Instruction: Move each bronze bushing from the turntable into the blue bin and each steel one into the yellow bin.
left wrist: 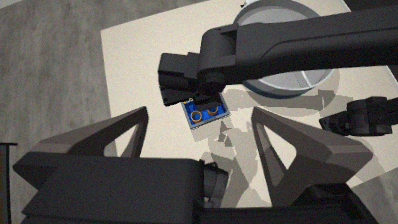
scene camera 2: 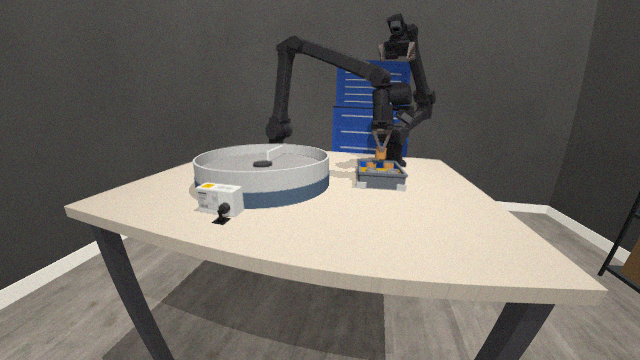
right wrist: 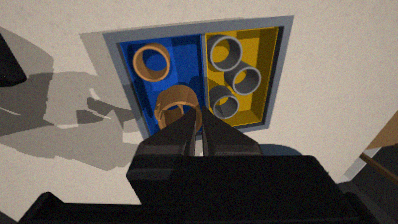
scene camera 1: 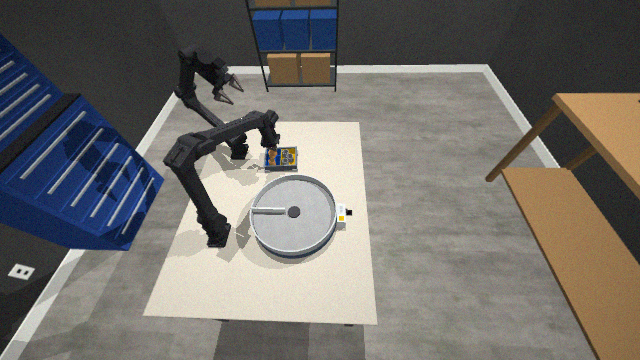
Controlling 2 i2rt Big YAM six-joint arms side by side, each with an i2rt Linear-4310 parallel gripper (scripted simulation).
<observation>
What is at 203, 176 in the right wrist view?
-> My right gripper.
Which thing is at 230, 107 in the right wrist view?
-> A steel bushing.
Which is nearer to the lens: the grey bin tray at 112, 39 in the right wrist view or the blue bin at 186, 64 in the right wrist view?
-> The grey bin tray.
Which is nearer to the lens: the bronze bushing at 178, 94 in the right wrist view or the yellow bin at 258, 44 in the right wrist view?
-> The bronze bushing.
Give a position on a bronze bushing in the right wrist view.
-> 142, 70
</observation>
